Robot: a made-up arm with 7 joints.
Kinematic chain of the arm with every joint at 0, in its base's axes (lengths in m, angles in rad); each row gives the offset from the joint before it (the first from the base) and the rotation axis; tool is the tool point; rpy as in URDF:
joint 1: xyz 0 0 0.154 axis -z
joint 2: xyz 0 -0.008 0.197 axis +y
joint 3: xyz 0 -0.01 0.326 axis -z
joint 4: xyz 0 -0.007 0.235 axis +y
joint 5: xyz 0 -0.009 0.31 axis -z
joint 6: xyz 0 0 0.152 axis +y
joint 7: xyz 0 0 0.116 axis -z
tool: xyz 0 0 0 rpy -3.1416 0 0
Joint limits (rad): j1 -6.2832..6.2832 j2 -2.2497..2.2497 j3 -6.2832..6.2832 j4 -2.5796..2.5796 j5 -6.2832..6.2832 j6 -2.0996..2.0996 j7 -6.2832..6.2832
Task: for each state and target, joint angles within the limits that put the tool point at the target. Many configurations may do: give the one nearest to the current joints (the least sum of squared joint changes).
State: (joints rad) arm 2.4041 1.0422 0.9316 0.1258 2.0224 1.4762 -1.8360
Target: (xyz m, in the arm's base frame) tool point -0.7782 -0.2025 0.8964
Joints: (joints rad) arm 2.5661 0.9319 0.9614 0.5761 1.8928 1.8810 -1.8360
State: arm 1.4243 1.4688 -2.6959 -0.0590 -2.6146 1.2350 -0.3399
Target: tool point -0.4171 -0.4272 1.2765
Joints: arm 2.2291 0.5574 -2.6353 0.0681 -2.5091 0.8966 -0.3399
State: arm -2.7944 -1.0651 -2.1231 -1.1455 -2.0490 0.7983 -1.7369
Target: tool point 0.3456 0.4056 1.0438
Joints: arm -2.9605 -0.7856 -2.2714 -1.2811 -2.0776 0.7805 -1.7369
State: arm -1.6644 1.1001 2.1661 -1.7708 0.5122 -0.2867 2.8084
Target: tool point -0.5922 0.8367 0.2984
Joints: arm -1.8502 1.3525 2.2264 -0.8540 0.5213 -0.0946 2.8084
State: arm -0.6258 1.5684 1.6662 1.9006 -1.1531 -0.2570 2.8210
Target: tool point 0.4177 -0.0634 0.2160
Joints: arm -1.0779 1.5987 1.1745 2.3813 -1.1556 -0.0926 2.8210
